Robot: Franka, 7 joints.
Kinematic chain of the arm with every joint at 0, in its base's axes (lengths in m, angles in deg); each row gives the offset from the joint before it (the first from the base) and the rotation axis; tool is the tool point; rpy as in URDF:
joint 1: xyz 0 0 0.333 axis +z
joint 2: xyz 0 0 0 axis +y
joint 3: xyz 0 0 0.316 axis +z
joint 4: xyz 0.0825 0 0 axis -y
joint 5: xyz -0.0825 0 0.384 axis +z
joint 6: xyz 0 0 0 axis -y
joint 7: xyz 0.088 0 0 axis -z
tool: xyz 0 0 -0.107 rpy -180 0 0
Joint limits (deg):
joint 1: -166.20..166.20
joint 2: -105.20..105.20
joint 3: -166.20..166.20
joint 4: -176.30..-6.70
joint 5: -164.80..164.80
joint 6: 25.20..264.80
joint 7: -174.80..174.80
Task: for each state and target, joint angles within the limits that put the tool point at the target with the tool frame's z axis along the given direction. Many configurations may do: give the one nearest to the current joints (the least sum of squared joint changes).
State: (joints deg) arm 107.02 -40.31 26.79 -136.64 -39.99 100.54 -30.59
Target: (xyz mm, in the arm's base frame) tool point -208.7 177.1 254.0 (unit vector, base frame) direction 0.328 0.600 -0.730
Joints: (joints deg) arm 119.25 -30.83 27.20 -175.98 -52.30 142.03 -30.59
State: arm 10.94 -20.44 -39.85 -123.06 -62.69 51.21 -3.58
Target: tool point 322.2 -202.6 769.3 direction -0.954 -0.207 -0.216
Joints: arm -13.18 -5.89 -0.05 -86.57 -80.47 25.20 -3.58
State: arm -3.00 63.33 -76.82 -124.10 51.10 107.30 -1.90
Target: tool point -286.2 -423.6 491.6 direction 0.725 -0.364 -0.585
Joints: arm -33.74 15.60 -107.11 -114.43 61.45 78.86 -1.90
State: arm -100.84 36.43 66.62 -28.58 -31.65 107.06 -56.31
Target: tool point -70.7 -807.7 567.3 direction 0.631 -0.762 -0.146
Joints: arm -100.91 72.44 81.01 -6.76 -15.63 130.27 -56.31
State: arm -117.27 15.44 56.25 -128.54 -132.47 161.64 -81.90
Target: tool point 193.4 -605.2 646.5 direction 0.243 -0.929 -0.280
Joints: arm -143.57 28.63 82.76 -93.21 -86.13 160.65 -81.90
